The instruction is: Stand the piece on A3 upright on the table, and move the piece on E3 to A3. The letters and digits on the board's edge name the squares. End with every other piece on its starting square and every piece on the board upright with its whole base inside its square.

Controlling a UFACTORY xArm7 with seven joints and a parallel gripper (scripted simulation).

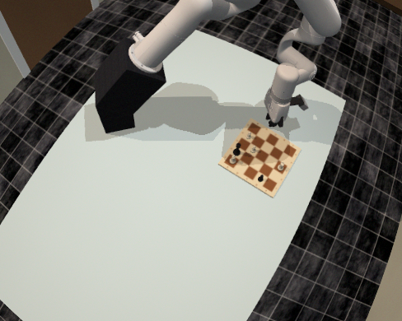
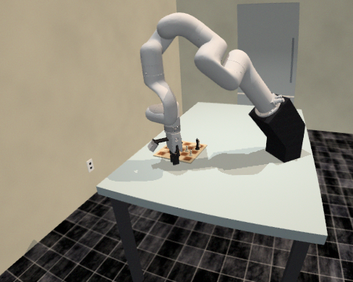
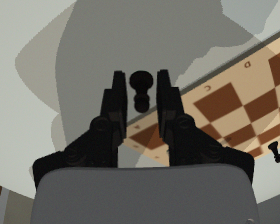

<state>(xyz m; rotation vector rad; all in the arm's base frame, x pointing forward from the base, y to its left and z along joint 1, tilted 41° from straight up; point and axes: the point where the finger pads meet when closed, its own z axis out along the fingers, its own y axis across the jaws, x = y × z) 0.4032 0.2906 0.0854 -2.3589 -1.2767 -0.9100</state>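
The white piece lies 150 mm ahead of my hand and 110 mm to the right of it. Round my hand: chessboard 130 mm to the right, 70 mm ahead, 20 mm below; then tall black piece 180 mm to the right, 10 mm above.
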